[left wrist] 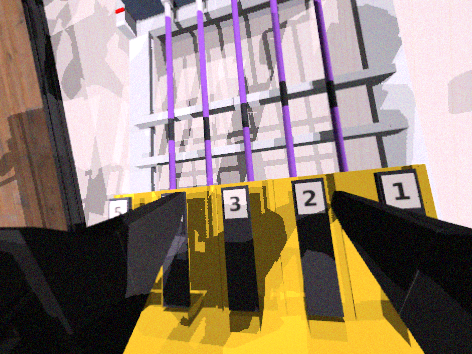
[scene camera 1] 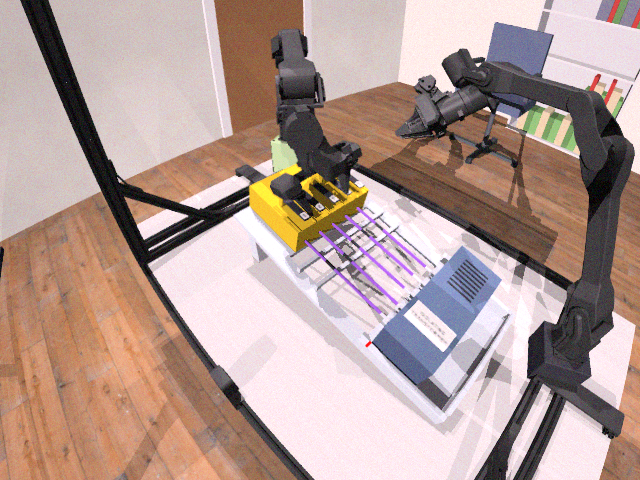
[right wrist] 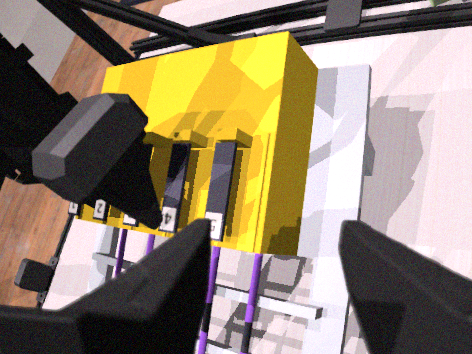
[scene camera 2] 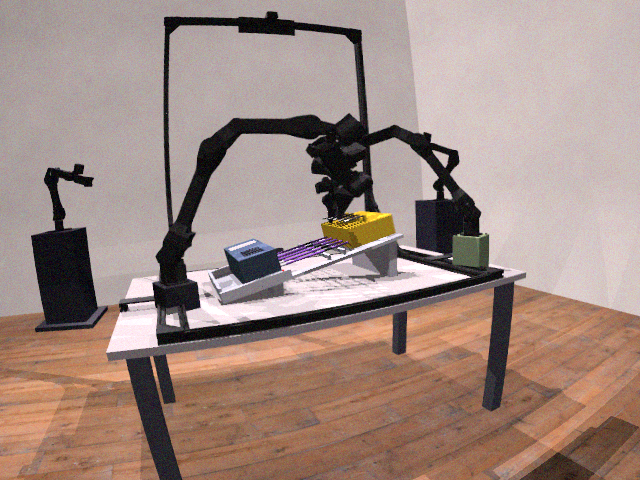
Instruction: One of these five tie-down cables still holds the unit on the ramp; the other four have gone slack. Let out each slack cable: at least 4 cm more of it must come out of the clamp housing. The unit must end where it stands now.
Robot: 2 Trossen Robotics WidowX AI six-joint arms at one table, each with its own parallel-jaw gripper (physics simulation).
In view: my left gripper (scene camera 1: 329, 204), my right gripper (scene camera 1: 397, 135), a white crossbar (left wrist: 375, 129) and a white crossbar (left wrist: 367, 76).
My left gripper also shows in the left wrist view (left wrist: 257, 198), in the right wrist view (right wrist: 128, 215) and in scene camera 2 (scene camera 2: 334, 221). My right gripper shows as well in the right wrist view (right wrist: 275, 233) and in scene camera 2 (scene camera 2: 353, 189).
